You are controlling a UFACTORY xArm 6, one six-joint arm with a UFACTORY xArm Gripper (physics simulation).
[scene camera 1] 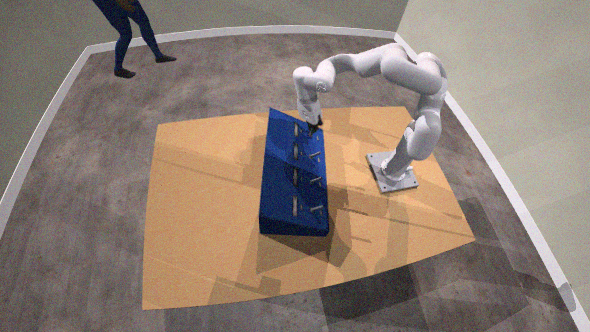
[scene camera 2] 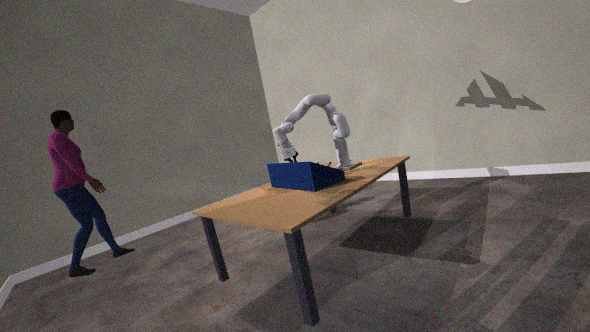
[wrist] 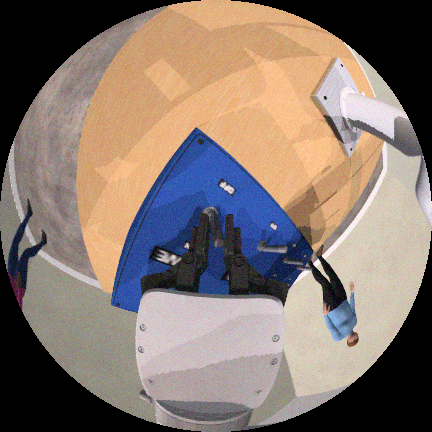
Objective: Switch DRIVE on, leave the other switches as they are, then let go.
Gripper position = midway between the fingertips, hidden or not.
Note:
In view: my gripper (wrist: 216,222) and a blue switch panel (wrist: 200,177).

